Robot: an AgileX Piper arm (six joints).
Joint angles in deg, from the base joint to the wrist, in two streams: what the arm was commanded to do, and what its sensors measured. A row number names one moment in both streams.
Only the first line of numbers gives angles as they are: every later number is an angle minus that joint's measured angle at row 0.
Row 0, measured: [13.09 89.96 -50.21 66.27 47.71 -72.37]
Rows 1 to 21, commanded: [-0.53 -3.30 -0.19 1.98 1.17 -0.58]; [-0.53 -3.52 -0.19 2.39 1.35 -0.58]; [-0.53 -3.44 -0.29 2.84 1.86 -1.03]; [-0.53 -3.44 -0.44 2.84 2.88 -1.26]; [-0.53 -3.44 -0.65 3.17 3.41 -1.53]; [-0.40 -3.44 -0.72 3.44 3.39 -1.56]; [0.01 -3.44 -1.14 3.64 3.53 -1.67]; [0.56 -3.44 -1.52 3.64 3.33 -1.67]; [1.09 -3.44 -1.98 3.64 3.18 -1.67]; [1.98 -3.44 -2.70 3.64 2.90 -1.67]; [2.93 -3.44 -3.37 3.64 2.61 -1.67]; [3.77 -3.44 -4.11 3.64 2.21 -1.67]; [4.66 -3.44 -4.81 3.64 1.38 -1.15]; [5.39 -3.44 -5.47 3.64 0.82 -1.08]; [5.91 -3.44 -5.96 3.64 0.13 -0.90]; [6.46 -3.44 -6.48 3.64 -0.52 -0.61]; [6.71 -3.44 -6.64 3.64 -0.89 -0.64]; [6.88 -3.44 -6.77 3.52 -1.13 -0.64]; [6.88 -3.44 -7.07 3.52 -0.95 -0.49]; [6.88 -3.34 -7.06 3.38 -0.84 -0.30]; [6.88 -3.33 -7.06 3.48 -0.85 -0.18]
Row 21, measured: [6.63 -2.84 -6.40 3.02 -0.49 -0.66]
